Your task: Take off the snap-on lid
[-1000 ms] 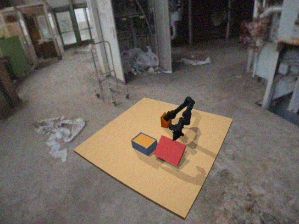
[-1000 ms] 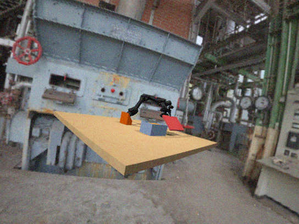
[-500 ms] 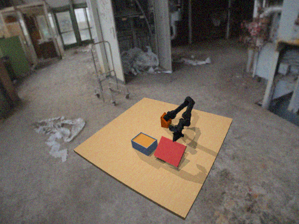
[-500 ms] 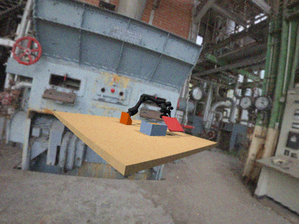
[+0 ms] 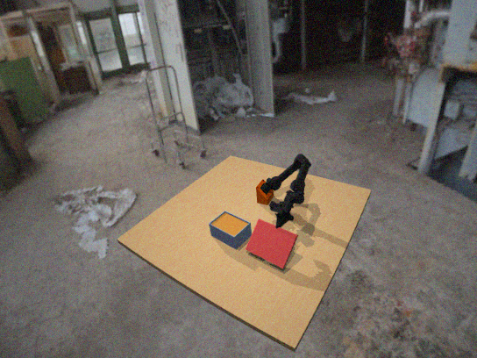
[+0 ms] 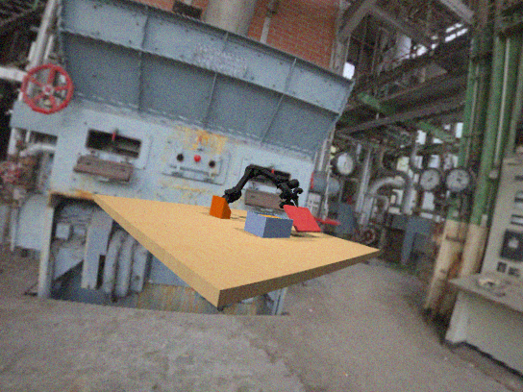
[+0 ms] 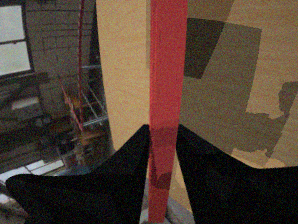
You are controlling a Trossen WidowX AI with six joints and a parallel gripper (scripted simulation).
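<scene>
My gripper tip is 6 cm short of the lid, 5 cm above it and 1 cm to the left of it. From my gripper tip the other things lie so: storage box (30 cm to the right, 10 cm below, 1 cm ahead).
</scene>
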